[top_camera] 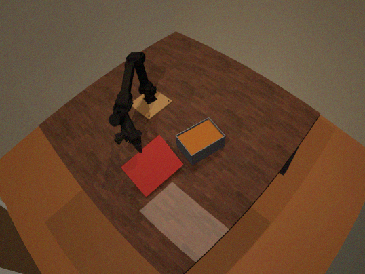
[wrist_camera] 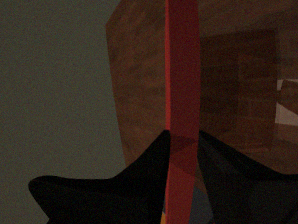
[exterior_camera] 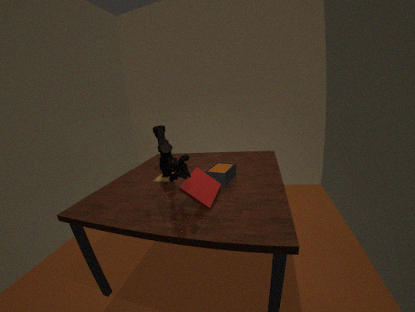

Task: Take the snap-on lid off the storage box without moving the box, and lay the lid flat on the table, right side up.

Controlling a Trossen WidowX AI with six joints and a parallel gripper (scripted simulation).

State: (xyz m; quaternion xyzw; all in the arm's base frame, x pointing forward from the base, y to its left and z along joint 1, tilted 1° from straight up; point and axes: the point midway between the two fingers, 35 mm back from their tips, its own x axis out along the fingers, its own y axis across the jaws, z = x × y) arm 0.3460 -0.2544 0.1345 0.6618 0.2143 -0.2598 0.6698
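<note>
Right now the lid is 70 mm ahead of my gripper tip, 50 mm below it and 10 mm to the left of it. The rest, counted from my gripper tip: storage box (290 mm to the left, 80 mm below, 70 mm ahead).
</note>
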